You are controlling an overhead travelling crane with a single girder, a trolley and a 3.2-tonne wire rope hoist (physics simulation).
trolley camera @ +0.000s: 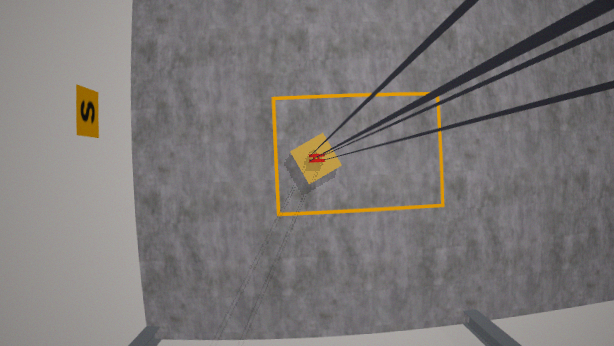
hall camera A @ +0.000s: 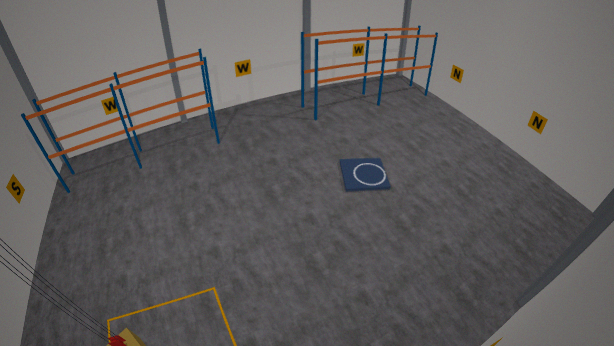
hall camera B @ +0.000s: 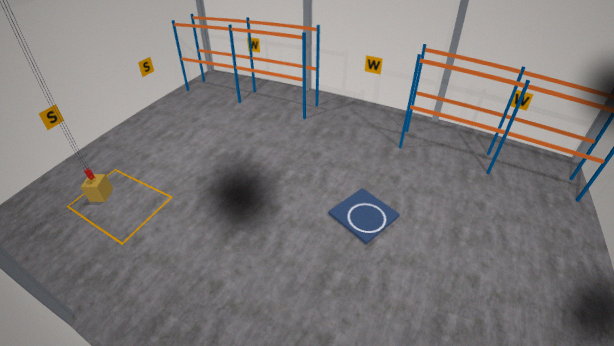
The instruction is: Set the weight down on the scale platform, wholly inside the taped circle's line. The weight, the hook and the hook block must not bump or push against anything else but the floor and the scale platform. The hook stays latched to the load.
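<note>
The yellow block-shaped weight (hall camera A: 131, 338) (hall camera B: 96, 189) (trolley camera: 324, 142) is upright inside the orange outline, near its south side. Its shadow lies close by its base; I cannot tell whether there is a gap to the floor. The red hook block (hall camera A: 117, 341) (hall camera B: 89, 174) (trolley camera: 317, 158) is right above it on its ropes. My hook (hall camera B: 90, 180) is small and mostly hidden, and is shut on the weight. The blue scale platform (hall camera A: 347, 172) (hall camera B: 340, 212) lies well away, toward the north, with the white taped circle (hall camera A: 354, 174) (hall camera B: 349, 218) on it.
An orange floor outline (hall camera A: 161, 304) (hall camera B: 143, 183) (trolley camera: 350, 96) surrounds the weight. Two blue-and-orange racks stand along the west wall: one toward the south (hall camera A: 70, 104) (hall camera B: 304, 100), one toward the north (hall camera A: 316, 100) (hall camera B: 498, 150). The south wall is left of the outline in the trolley view.
</note>
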